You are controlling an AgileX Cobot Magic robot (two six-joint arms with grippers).
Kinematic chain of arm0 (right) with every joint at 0, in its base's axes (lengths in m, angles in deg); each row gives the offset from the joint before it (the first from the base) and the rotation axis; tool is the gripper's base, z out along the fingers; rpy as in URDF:
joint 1: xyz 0 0 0.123 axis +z
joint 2: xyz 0 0 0 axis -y
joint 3: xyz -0.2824 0 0.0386 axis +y
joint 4: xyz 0.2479 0 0.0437 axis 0.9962 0 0.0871
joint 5: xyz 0 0 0 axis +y
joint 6: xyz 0.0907 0 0.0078 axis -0.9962 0 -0.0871
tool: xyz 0 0 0 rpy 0 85 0
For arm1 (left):
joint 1: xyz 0 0 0.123 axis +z
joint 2: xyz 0 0 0 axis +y
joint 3: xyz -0.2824 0 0.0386 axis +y
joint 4: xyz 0.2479 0 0.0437 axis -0.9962 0 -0.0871
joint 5: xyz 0 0 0 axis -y
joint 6: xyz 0.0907 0 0.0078 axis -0.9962 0 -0.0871
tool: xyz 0 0 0 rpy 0 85 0
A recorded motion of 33 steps. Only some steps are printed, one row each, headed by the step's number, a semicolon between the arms.
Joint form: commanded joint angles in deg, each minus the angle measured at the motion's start. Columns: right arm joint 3, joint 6, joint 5, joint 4, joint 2, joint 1; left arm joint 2, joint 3, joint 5, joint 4, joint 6, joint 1.
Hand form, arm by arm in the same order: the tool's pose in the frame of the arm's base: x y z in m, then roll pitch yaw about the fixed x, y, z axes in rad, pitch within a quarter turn. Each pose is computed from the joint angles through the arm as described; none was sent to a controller.
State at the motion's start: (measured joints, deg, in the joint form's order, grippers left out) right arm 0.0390 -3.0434 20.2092 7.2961 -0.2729 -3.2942; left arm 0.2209 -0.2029 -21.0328 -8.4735 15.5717 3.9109
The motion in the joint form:
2: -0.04 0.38 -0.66 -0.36 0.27 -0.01; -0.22 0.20 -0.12 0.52 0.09 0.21
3: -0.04 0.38 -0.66 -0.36 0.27 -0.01; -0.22 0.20 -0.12 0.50 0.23 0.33
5: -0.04 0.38 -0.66 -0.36 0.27 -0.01; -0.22 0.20 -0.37 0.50 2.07 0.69
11: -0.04 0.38 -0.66 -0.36 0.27 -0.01; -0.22 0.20 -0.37 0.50 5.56 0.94
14: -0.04 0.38 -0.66 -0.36 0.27 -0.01; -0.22 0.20 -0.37 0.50 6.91 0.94
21: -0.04 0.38 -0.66 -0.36 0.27 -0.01; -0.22 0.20 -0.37 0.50 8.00 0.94
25: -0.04 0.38 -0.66 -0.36 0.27 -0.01; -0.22 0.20 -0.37 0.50 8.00 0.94
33: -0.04 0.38 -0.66 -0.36 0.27 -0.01; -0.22 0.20 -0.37 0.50 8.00 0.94
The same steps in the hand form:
2: 0.0537 0.0006 0.1825 2.5565 1.2677 2.5189; 0.0524 0.0084 0.1802 -2.7171 1.2646 -2.5751
3: 0.0537 0.0006 0.1825 2.5565 1.2677 2.5189; 0.0524 0.0085 0.1802 -2.7111 1.2637 -2.5665
5: 0.0537 0.0006 0.1825 2.5565 1.2677 2.5189; 0.0522 0.0088 0.1798 -2.6306 1.2454 -2.4743
11: 0.0537 0.0006 0.1825 2.5565 1.2677 2.5189; 0.0522 0.0091 0.1798 -2.4877 1.2118 -2.3182
14: 0.0537 0.0006 0.1825 2.5565 1.2677 2.5189; 0.0522 0.0091 0.1798 -2.4398 1.1970 -2.2670
21: 0.0537 0.0006 0.1825 2.5565 1.2677 2.5189; 0.0522 0.0091 0.1798 -2.4040 1.1845 -2.2284
25: 0.0537 0.0006 0.1825 2.5565 1.2677 2.5189; 0.0522 0.0091 0.1798 -2.4040 1.1845 -2.2284
33: 0.0537 0.0006 0.1825 2.5565 1.2677 2.5189; 0.0522 0.0091 0.1798 -2.4040 1.1845 -2.2284

